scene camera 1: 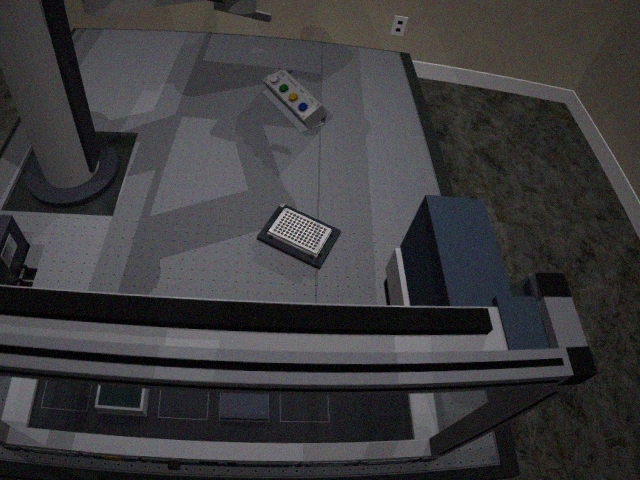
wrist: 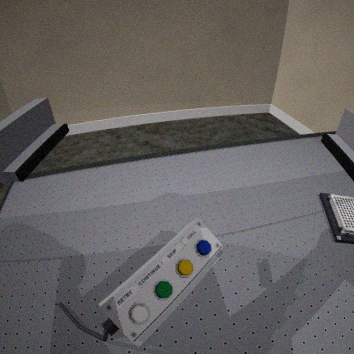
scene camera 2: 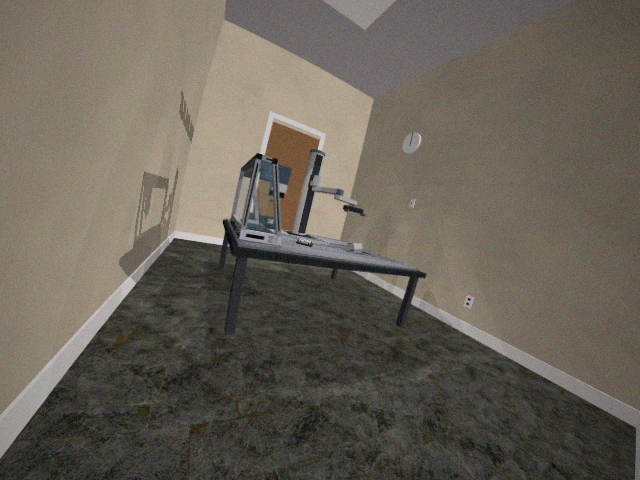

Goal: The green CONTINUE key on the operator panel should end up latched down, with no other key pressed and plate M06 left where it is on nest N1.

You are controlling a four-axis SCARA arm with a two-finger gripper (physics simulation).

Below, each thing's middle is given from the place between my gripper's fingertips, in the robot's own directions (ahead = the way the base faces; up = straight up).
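Scene:
My gripper: far left of the well plate (scene camera 1: pixel 298 231), a bit short of it, far above it.

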